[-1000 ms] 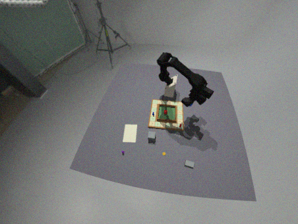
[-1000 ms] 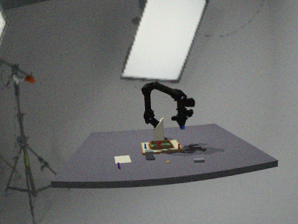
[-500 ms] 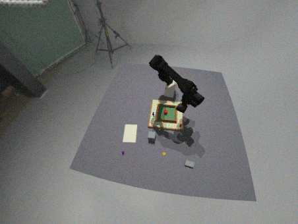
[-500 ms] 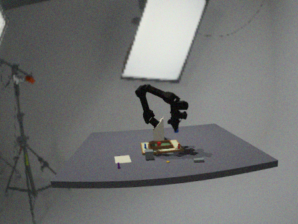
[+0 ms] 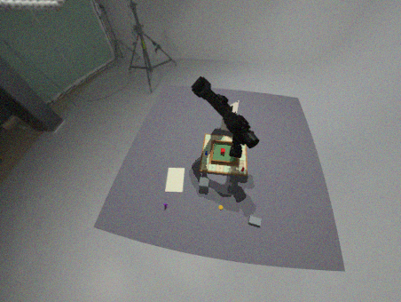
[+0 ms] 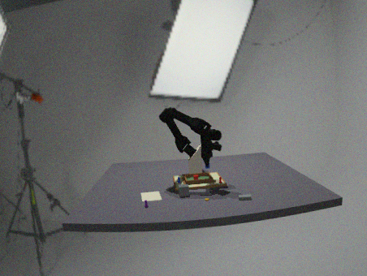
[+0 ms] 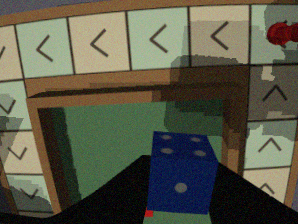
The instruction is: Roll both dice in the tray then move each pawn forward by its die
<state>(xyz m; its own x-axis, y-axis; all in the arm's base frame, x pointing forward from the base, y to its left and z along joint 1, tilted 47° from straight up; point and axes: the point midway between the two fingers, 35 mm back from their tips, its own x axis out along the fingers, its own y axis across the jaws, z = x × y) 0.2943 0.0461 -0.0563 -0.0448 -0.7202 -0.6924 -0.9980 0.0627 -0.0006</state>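
The red pawn lies 8 cm ahead of my gripper tip, 7 cm to the left of it and 7 cm below it. Also, from my gripper tip: small yellow piece 31 cm ahead, 9 cm below, 3 cm to the right; then blue pawn 17 cm to the right, 7 cm below, 1 cm ahead; then white card 31 cm to the right, 21 cm ahead, 9 cm below.
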